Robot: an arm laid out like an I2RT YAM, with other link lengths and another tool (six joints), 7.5 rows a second.
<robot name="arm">
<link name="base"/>
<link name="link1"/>
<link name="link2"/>
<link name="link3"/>
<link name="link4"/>
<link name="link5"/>
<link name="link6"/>
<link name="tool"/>
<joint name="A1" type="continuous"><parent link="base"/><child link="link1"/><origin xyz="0 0 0.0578" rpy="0 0 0"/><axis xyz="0 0 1"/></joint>
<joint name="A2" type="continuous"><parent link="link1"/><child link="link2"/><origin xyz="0.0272 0.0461 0.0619" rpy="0 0 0"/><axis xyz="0 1 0"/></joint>
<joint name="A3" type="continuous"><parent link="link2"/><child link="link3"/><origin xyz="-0.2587 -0.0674 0" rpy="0 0 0"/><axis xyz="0 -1 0"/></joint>
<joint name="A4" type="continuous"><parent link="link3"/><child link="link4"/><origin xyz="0.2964 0.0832 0.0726" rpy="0 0 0"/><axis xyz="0 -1 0"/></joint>
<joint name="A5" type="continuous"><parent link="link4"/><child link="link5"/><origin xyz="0.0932 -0.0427 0.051" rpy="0 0 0"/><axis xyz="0 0 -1"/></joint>
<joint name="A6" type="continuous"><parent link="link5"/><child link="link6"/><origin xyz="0.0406 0 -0.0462" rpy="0 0 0"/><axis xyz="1 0 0"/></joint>
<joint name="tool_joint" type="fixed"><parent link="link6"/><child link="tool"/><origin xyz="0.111 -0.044 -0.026" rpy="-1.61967 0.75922 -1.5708"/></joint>
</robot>
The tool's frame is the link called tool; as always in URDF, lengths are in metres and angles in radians. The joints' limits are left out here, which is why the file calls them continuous.
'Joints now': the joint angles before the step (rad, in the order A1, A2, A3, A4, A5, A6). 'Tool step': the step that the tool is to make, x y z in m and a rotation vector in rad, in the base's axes. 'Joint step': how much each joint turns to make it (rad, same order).
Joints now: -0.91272, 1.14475, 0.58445, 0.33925, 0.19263, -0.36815
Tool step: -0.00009, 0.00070, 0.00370, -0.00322, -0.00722, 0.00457
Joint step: -0.00133, -0.01079, 0.00170, -0.00599, -0.00657, 0.00243
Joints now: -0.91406, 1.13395, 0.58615, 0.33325, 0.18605, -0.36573
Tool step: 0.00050, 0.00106, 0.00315, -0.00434, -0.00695, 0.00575
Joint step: 0.00053, -0.00945, -0.00018, -0.00190, -0.00570, 0.00173
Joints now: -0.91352, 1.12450, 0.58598, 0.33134, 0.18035, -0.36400
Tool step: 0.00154, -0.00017, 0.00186, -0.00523, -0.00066, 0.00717
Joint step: 0.00080, 0.00066, 0.00231, 0.00359, -0.00569, -0.00397
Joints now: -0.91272, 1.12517, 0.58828, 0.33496, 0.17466, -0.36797
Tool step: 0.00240, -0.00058, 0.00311, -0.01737, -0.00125, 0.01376
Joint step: 0.00000, 0.00257, -0.00228, 0.02142, -0.01165, -0.01228
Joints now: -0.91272, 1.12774, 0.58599, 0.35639, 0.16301, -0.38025
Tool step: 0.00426, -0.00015, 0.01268, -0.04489, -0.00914, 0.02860
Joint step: -0.00031, -0.00741, -0.00003, 0.03746, -0.02525, -0.02492
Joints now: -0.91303, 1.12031, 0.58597, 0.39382, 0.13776, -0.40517
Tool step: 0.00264, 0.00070, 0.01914, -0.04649, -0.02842, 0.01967
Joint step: -0.00049, -0.01786, 0.00919, 0.02817, -0.01936, -0.00822
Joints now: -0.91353, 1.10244, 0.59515, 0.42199, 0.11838, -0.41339
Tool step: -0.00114, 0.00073, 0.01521, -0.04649, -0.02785, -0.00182
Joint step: -0.00035, -0.01250, -0.00090, 0.04298, 0.00184, -0.00629
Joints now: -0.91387, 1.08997, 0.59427, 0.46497, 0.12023, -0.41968
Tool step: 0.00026, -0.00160, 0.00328, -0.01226, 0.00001, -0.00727
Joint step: 0.00116, 0.00900, 0.00665, 0.01295, 0.00862, -0.00734
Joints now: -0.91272, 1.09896, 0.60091, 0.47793, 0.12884, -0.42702
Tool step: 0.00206, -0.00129, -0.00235, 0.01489, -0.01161, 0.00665
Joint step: -0.00095, 0.00881, 0.00615, -0.00429, -0.00803, 0.01825
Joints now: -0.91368, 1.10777, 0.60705, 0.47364, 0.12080, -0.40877
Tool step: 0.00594, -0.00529, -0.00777, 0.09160, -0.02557, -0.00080
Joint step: 0.00095, 0.02906, 0.05778, -0.09476, -0.00283, 0.07673
